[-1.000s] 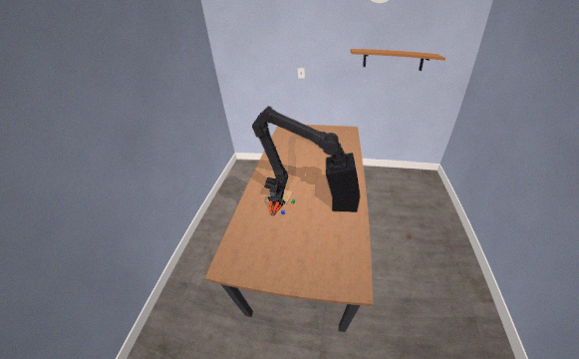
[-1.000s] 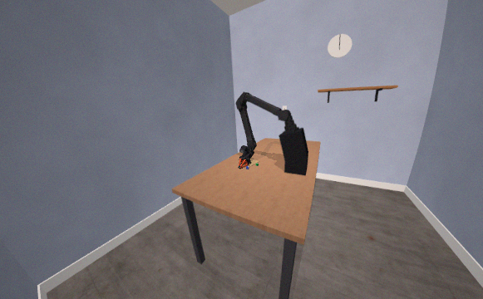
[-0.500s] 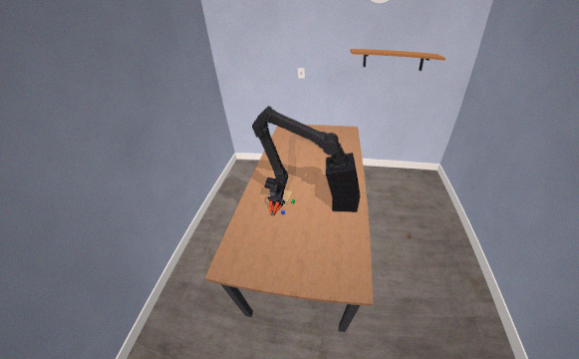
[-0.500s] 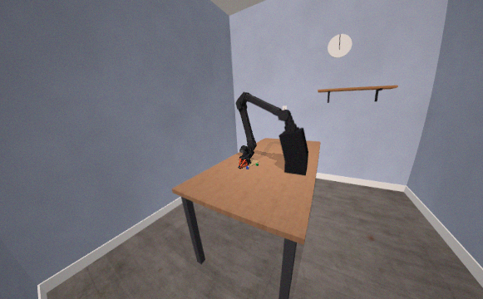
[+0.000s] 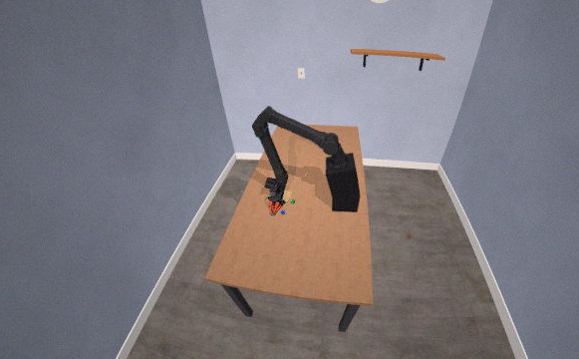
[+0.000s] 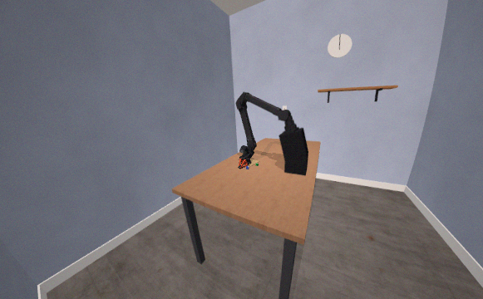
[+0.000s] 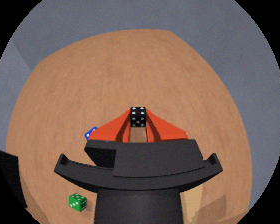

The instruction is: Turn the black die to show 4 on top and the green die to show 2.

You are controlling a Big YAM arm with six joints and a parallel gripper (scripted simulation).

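Right now my hand is right at the black die. Also, from my hand: green die 13 cm to the right, 8 cm behind; blue die 5 cm behind, 3 cm to the right; tan mat 16 cm to the right, 3 cm ahead, 1 cm below.
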